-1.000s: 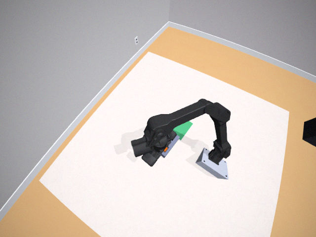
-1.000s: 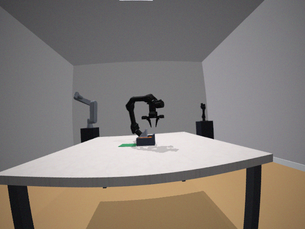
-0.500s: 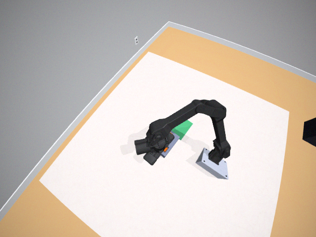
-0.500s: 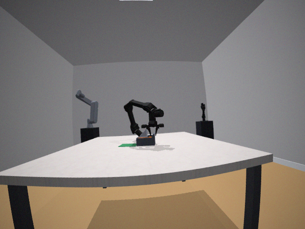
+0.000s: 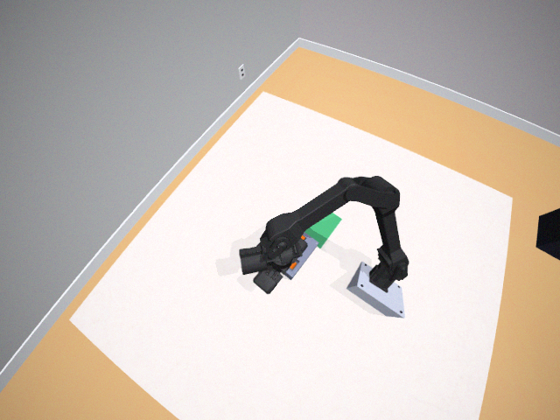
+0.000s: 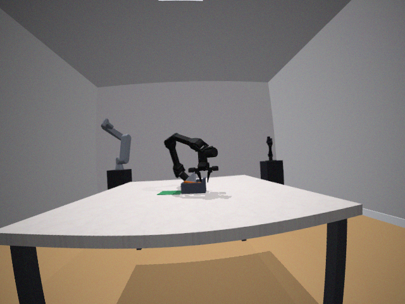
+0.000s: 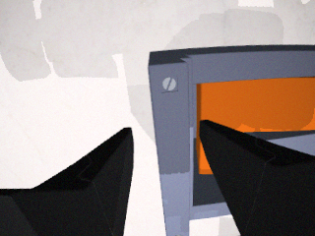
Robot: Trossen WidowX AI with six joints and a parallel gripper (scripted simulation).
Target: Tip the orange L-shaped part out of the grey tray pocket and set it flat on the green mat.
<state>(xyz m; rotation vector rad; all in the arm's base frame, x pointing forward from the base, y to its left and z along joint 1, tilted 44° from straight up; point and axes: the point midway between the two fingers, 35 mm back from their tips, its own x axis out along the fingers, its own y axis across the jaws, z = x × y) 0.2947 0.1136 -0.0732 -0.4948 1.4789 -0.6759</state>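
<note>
Right now the orange L-shaped part is 60 mm to the right of my gripper tip, 10 mm below it and 10 mm behind it. Also, from my gripper tip: green mat (220 mm to the right, 70 mm below, 30 mm behind).
</note>
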